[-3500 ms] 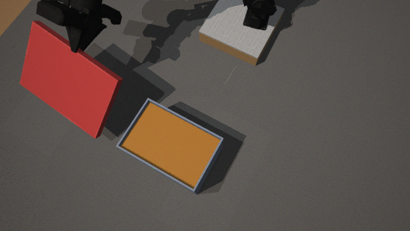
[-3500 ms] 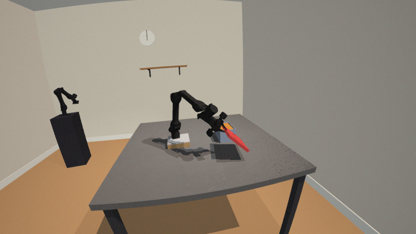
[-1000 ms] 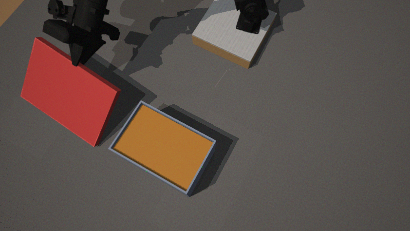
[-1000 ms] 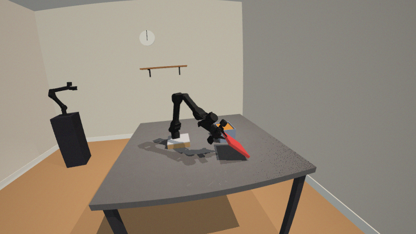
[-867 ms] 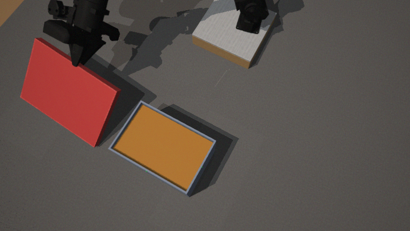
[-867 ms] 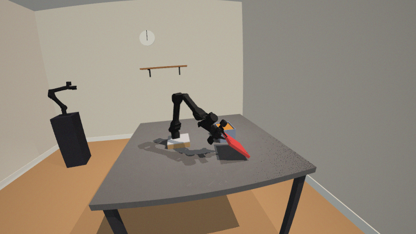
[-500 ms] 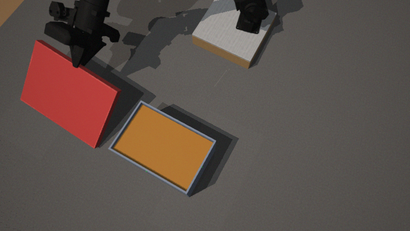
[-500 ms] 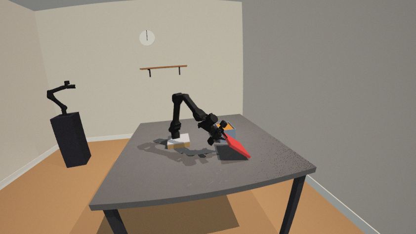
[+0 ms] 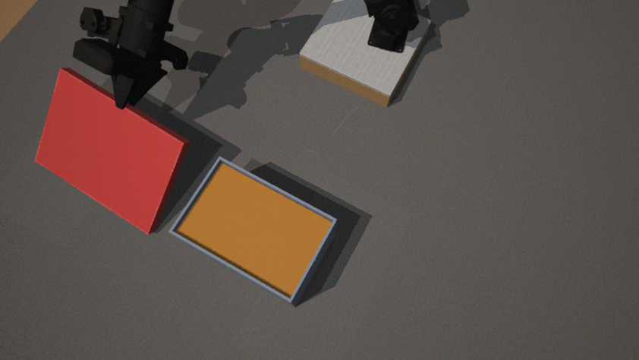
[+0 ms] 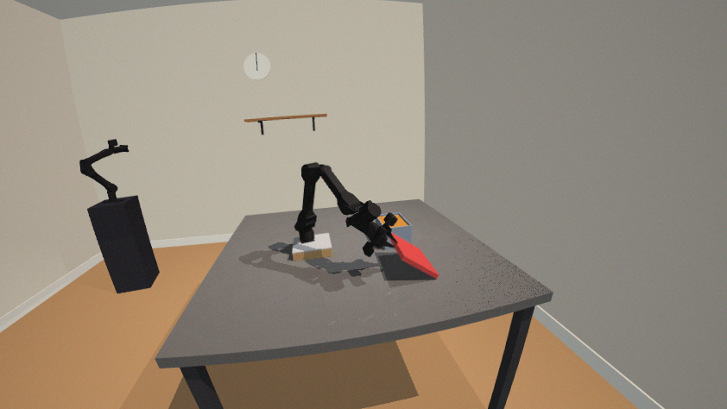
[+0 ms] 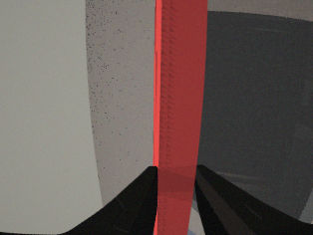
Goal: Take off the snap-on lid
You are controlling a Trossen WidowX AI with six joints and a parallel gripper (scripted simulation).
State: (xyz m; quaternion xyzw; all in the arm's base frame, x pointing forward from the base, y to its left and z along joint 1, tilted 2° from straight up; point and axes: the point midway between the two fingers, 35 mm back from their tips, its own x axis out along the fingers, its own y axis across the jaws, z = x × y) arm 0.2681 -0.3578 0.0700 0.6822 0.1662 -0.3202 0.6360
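The red lid lies 70 mm ahead of my gripper tip, 40 mm below it and 20 mm to the right of it. From my gripper tip the other things lie so: grey-blue storage box: 260 mm to the left, 120 mm ahead, 50 mm below.
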